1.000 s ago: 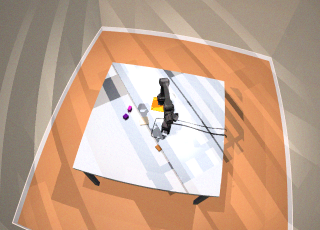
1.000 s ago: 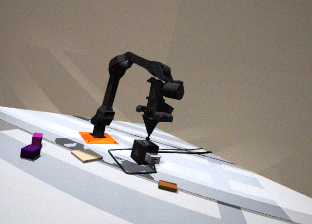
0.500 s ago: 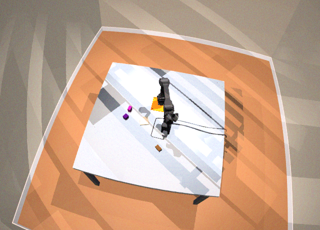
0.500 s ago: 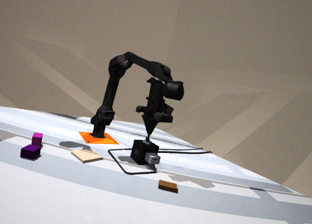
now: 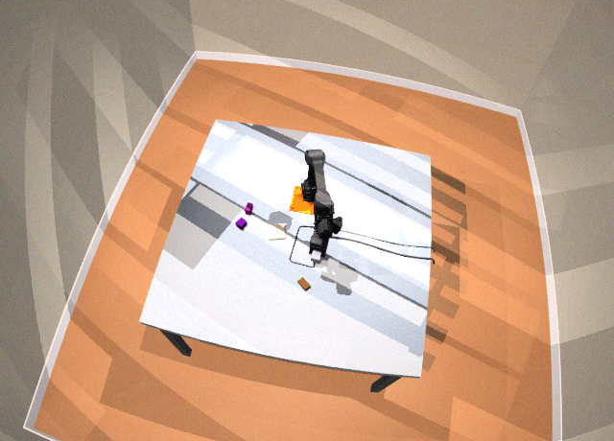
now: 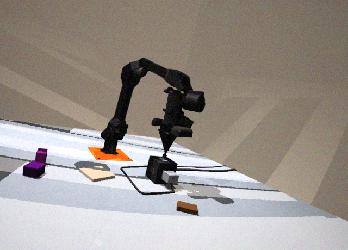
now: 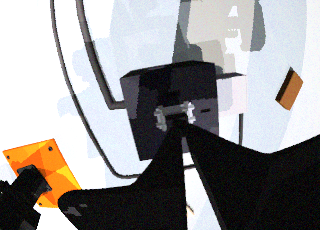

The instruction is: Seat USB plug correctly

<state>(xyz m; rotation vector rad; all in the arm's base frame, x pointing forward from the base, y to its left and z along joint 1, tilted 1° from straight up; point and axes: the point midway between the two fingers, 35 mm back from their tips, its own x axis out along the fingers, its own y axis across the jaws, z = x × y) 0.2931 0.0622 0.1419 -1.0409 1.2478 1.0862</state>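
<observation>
My gripper tip is 2 cm above the USB plug. The rest, counted from my gripper tip: pale socket (4 cm below); then brown wedge (19 cm ahead, 6 cm to the right, 10 cm below); then beige slab (7 cm behind, 21 cm to the right, 10 cm below).
</observation>
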